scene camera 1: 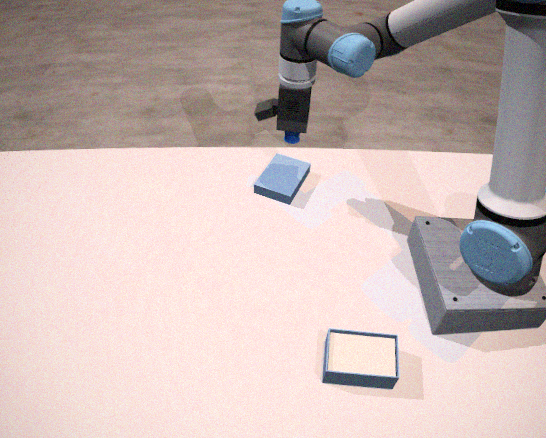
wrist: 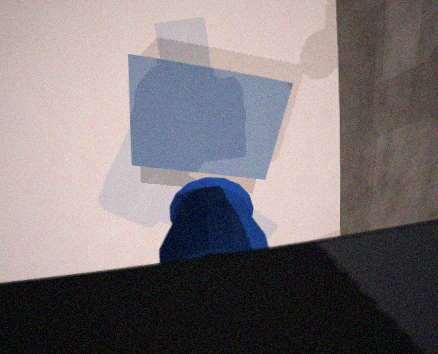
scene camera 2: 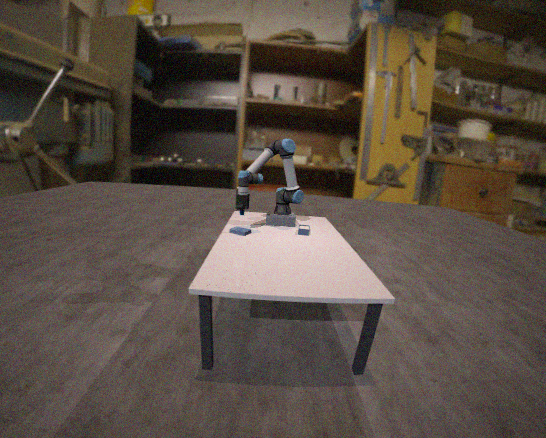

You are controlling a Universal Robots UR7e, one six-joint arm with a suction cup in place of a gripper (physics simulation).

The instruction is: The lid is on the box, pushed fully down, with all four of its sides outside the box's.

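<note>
The blue lid lies flat on the table, top side up, turned at an angle, near the table's far edge in the first scene view. The open box, with dark blue walls and a pale inside, stands upright at the lower right of that view, well apart from the lid. My gripper, a blue suction cup, points straight down and hangs in the air above the table near the lid, touching nothing. It is open, with nothing on it.
The arm's grey base block stands on the table, to the right of the lid in the first scene view. The table's edge runs close behind the lid there. Shelves stand in the background of the second scene view.
</note>
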